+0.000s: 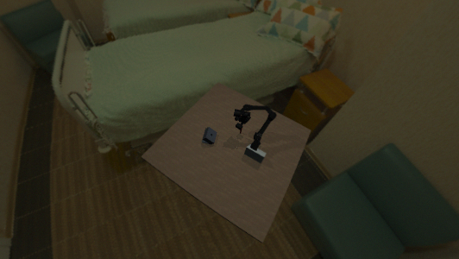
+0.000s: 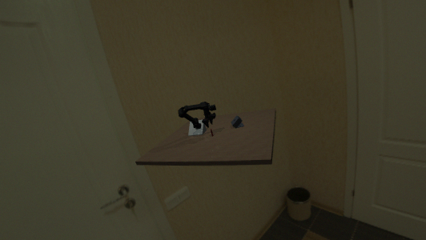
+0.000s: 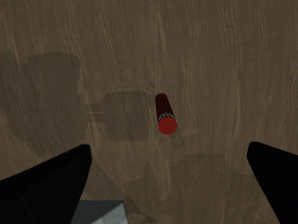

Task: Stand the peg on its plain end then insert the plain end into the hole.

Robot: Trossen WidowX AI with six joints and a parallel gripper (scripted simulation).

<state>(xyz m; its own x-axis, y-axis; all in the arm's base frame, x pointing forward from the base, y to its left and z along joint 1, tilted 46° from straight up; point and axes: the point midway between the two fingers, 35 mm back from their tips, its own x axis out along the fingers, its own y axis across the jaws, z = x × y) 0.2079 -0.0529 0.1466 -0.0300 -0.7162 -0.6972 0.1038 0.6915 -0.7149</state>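
Now: gripper tip 60 mm above the red peg. Also, from my gripper tip: dark blue sloped panel: 230 mm to the left, 230 mm ahead, 60 mm below.
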